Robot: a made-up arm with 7 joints. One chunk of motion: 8 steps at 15 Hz.
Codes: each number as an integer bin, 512 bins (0 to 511) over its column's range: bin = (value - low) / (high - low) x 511, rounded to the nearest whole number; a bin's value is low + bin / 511 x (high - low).
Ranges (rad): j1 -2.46..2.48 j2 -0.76..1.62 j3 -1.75..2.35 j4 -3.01..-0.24 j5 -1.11..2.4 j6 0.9..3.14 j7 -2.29..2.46
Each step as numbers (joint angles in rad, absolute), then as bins.
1 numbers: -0.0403 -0.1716 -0.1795 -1.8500 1.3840 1.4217 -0.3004
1 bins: 250 126 196 214 363 119 214
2 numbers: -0.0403 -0.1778 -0.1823 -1.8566 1.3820 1.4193 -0.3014
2 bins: 250 125 195 213 363 118 214
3 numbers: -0.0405 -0.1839 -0.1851 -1.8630 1.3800 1.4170 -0.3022
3 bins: 250 124 195 212 363 118 214
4 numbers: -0.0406 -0.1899 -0.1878 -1.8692 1.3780 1.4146 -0.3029
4 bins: 250 122 195 210 362 117 214
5 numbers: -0.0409 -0.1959 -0.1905 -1.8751 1.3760 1.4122 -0.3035
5 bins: 250 121 194 209 362 117 214
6 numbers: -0.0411 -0.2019 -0.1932 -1.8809 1.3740 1.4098 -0.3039
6 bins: 250 120 194 208 362 116 214
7 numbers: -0.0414 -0.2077 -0.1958 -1.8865 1.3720 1.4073 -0.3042
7 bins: 250 119 194 207 361 116 214
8 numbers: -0.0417 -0.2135 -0.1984 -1.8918 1.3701 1.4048 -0.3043
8 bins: 250 117 193 206 361 115 214
